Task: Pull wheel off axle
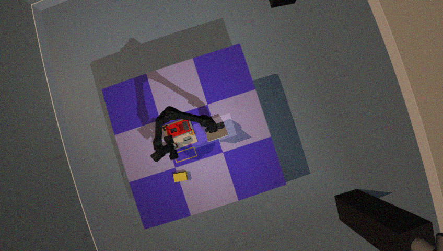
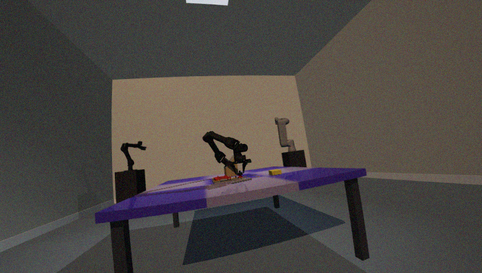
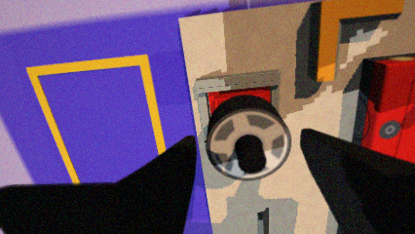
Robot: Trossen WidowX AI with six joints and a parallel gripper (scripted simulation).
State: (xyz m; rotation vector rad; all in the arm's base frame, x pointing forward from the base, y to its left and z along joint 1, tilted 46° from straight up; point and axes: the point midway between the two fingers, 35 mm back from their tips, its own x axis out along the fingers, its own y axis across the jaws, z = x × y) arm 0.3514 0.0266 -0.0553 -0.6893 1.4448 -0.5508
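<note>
The wheel lies right at my gripper tip. The rest, counted from my gripper tip: grey rod 160 mm ahead, 30 mm below, 10 mm to the right; yellow block 260 mm to the left, 20 mm below, 20 mm ahead.
</note>
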